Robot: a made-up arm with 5 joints. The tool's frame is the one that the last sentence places.
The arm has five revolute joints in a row. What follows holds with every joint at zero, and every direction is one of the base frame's.
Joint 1 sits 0.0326 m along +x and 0.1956 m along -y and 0.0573 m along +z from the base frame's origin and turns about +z.
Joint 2 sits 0.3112 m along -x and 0.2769 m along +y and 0.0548 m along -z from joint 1 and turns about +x.
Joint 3 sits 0.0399 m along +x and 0.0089 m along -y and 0.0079 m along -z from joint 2 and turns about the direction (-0.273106, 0.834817, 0.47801).
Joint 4 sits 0.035 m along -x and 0.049 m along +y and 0.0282 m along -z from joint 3 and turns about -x.
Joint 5 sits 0.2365 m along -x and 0.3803 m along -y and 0.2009 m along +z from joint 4 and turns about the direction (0.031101, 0.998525, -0.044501).
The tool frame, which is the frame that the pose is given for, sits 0.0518 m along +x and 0.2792 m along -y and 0.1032 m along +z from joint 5; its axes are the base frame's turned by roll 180, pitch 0 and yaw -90 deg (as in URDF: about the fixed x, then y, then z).
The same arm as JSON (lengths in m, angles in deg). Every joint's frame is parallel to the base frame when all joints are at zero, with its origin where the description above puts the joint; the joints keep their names.
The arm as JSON. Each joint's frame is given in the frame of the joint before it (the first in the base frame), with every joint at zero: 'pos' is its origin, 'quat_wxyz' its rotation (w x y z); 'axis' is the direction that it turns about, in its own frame. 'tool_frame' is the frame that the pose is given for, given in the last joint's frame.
{
  "length_unit": "m",
  "angle_unit": "deg",
  "joints": [
    {
      "joint": "joint 1",
      "pos": [
        0.0326,
        -0.1956,
        0.0573
      ],
      "quat_wxyz": [
        1.0,
        0.0,
        0.0,
        0.0
      ],
      "axis": "+z"
    },
    {
      "joint": "joint 2",
      "pos": [
        -0.3112,
        0.2769,
        -0.0548
      ],
      "quat_wxyz": [
        1.0,
        0.0,
        0.0,
        0.0
      ],
      "axis": "+x"
    },
    {
      "joint": "joint 3",
      "pos": [
        0.0399,
        -0.0089,
        -0.0079
      ],
      "quat_wxyz": [
        1.0,
        0.0,
        0.0,
        0.0
      ],
      "axis": [
        -0.273106,
        0.834817,
        0.47801
      ]
    },
    {
      "joint": "joint 4",
      "pos": [
        -0.035,
        0.049,
        -0.0282
      ],
      "quat_wxyz": [
        1.0,
        0.0,
        0.0,
        0.0
      ],
      "axis": "-x"
    },
    {
      "joint": "joint 5",
      "pos": [
        -0.2365,
        -0.3803,
        0.2009
      ],
      "quat_wxyz": [
        1.0,
        0.0,
        0.0,
        0.0
      ],
      "axis": [
        0.031101,
        0.998525,
        -0.044501
      ]
    }
  ],
  "tool_frame": {
    "pos": [
      0.0518,
      -0.2792,
      0.1032
    ],
    "quat_wxyz": [
      0.0,
      0.707107,
      -0.707107,
      0.0
    ]
  }
}

